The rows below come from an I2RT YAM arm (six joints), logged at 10 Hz.
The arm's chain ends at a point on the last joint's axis. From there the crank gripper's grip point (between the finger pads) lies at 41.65 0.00 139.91 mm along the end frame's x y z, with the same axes.
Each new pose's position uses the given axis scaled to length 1; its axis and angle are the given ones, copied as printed.
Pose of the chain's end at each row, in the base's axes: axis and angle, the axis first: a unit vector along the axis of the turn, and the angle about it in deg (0 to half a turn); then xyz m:
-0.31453, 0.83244, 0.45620, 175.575, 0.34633, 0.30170, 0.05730
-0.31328, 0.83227, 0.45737, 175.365, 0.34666, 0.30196, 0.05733
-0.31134, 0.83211, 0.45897, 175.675, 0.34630, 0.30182, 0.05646
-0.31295, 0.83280, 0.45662, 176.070, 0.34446, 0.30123, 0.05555
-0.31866, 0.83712, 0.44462, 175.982, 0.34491, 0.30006, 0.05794
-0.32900, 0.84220, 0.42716, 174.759, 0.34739, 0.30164, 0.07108
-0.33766, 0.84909, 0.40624, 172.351, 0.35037, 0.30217, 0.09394
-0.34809, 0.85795, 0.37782, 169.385, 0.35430, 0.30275, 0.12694
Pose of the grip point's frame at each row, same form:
-0.31453, 0.83244, 0.45620, 175.575, 0.28193, 0.39089, -0.03865
-0.31328, 0.83227, 0.45737, 175.365, 0.28269, 0.39170, -0.03840
-0.31134, 0.83211, 0.45897, 175.675, 0.28168, 0.39171, -0.03869
-0.31295, 0.83280, 0.45662, 176.070, 0.27910, 0.39013, -0.04002
-0.31866, 0.83712, 0.44462, 175.982, 0.28042, 0.38631, -0.04061
-0.32900, 0.84220, 0.42716, 174.759, 0.28643, 0.38489, -0.03218
-0.33766, 0.84909, 0.40624, 172.351, 0.29615, 0.38302, -0.01483
-0.34809, 0.85795, 0.37782, 169.385, 0.30900, 0.37988, 0.01158

